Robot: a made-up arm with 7 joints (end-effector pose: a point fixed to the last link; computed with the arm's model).
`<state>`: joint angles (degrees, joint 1 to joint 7).
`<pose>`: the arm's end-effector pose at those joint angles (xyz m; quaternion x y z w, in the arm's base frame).
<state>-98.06 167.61 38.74 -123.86 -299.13 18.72 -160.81</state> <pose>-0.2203 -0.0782 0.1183 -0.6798 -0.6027 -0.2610 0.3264</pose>
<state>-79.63 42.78 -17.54 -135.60 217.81 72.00 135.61</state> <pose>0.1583 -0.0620 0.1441 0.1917 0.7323 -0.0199 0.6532</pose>
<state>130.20 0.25 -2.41 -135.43 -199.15 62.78 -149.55</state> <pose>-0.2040 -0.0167 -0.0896 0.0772 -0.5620 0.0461 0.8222</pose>
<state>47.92 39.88 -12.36 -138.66 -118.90 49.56 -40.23</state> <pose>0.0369 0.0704 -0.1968 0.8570 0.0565 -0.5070 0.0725</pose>
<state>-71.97 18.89 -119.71 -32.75 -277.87 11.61 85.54</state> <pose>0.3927 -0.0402 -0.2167 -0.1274 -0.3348 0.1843 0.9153</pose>
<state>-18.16 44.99 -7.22 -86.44 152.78 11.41 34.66</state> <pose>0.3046 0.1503 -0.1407 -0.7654 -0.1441 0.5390 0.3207</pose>
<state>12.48 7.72 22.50 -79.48 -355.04 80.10 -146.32</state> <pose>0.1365 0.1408 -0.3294 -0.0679 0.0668 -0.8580 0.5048</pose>
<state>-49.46 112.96 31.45 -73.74 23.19 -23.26 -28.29</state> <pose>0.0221 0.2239 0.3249 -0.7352 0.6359 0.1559 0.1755</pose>
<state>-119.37 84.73 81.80 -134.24 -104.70 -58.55 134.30</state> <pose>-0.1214 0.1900 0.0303 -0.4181 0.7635 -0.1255 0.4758</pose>
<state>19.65 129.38 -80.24 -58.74 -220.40 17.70 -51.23</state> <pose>0.0124 0.4131 0.0839 0.4719 0.1734 0.0039 0.8644</pose>
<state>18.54 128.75 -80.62 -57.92 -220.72 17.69 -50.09</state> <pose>0.0114 0.4146 0.0829 0.4757 0.1639 0.0133 0.8641</pose>
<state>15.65 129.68 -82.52 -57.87 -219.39 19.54 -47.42</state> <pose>0.0102 0.4129 0.0911 0.4763 0.1446 0.0546 0.8656</pose>
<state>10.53 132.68 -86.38 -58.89 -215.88 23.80 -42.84</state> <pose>0.0059 0.4066 0.1108 0.4687 0.1112 0.1383 0.8653</pose>
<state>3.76 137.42 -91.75 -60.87 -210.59 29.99 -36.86</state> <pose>-0.0064 0.3947 0.1385 0.4453 0.0638 0.2564 0.8555</pose>
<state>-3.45 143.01 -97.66 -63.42 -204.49 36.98 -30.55</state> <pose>-0.0287 0.3783 0.1660 0.4016 0.0083 0.3860 0.8305</pose>
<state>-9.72 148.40 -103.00 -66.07 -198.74 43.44 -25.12</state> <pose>-0.0563 0.3605 0.1863 0.3440 -0.0438 0.4983 0.7946</pose>
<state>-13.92 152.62 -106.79 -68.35 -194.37 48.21 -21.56</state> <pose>-0.0798 0.3451 0.1975 0.2914 -0.0811 0.5729 0.7618</pose>
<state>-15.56 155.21 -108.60 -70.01 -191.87 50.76 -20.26</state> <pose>-0.0923 0.3351 0.2029 0.2610 -0.0984 0.6065 0.7446</pose>
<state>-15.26 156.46 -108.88 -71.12 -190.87 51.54 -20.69</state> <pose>-0.0947 0.3299 0.2061 0.2531 -0.1000 0.6112 0.7432</pose>
